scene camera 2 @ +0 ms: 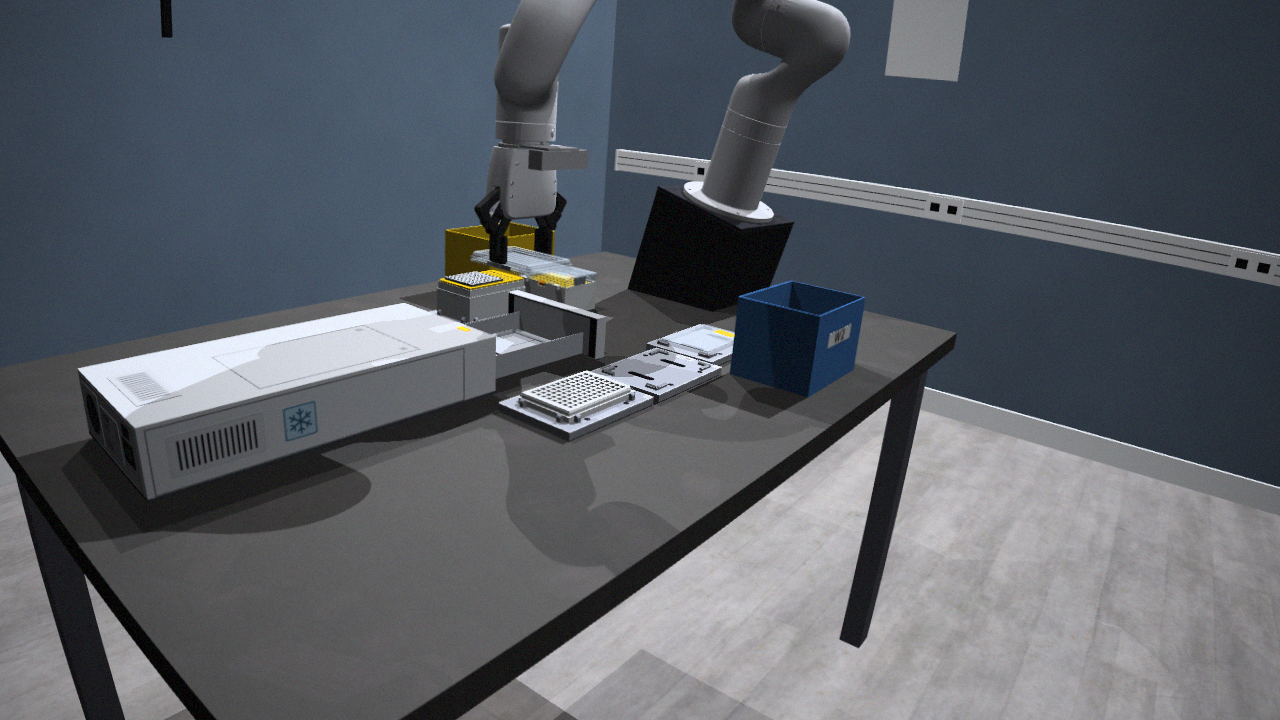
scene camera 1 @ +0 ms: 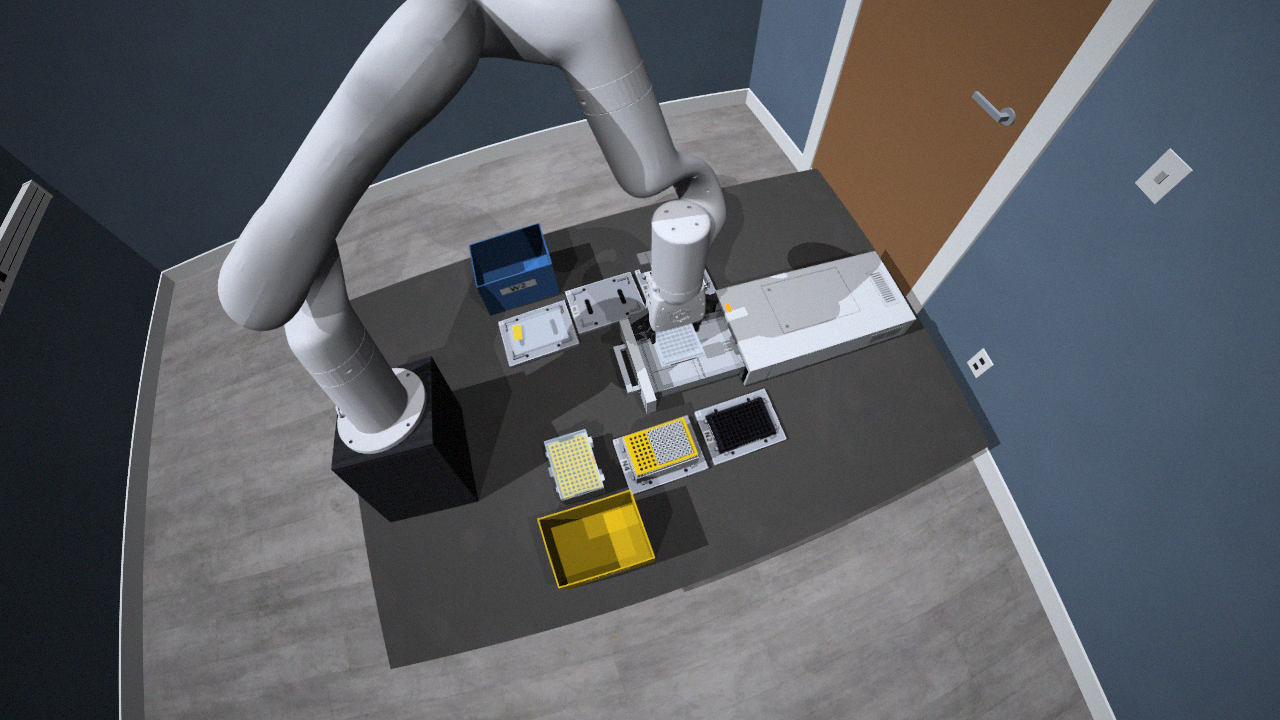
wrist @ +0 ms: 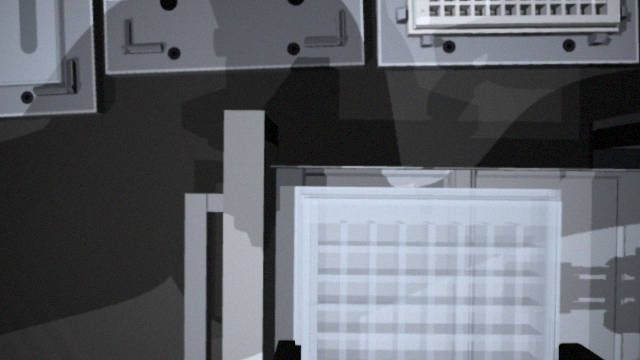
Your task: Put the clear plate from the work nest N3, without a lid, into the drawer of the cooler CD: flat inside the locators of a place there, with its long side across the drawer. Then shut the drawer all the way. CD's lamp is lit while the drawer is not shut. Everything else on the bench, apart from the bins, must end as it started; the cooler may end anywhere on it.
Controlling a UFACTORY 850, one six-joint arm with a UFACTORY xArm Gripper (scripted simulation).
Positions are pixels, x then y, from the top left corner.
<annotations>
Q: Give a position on a black plate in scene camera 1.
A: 734, 421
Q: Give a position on a yellow bin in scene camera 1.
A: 604, 535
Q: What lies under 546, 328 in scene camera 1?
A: A flat lid.
</annotations>
